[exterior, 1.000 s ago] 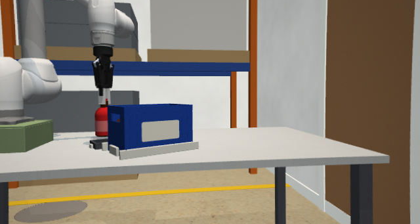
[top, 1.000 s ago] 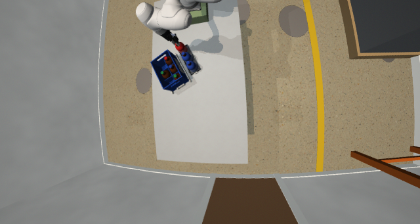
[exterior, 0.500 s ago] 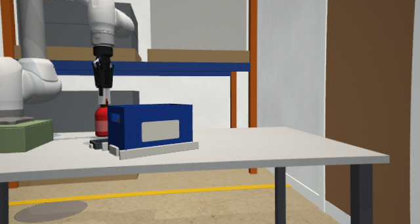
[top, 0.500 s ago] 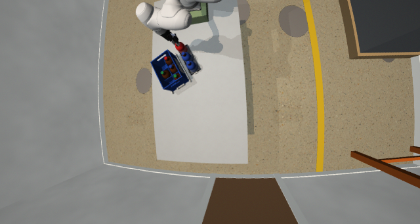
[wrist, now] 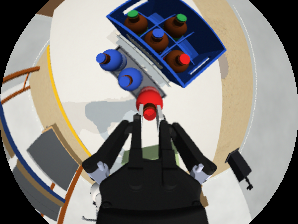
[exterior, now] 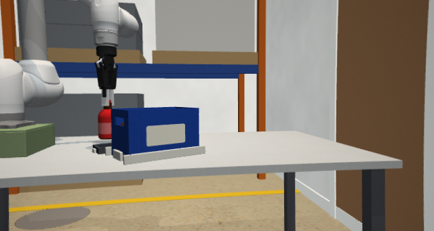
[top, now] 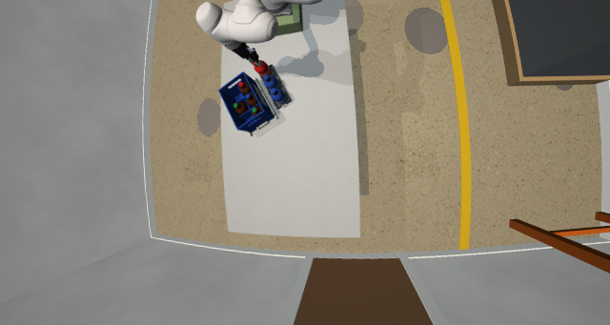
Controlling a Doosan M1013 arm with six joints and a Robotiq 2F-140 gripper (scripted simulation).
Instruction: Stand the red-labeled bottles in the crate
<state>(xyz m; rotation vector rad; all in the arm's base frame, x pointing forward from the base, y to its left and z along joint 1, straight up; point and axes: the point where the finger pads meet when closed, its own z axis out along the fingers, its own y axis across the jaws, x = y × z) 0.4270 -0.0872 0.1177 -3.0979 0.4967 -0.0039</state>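
My hand is 90 mm above the red-labeled bottle. Round my hand: blue crate (190 mm ahead, 130 mm below, 100 mm to the right).
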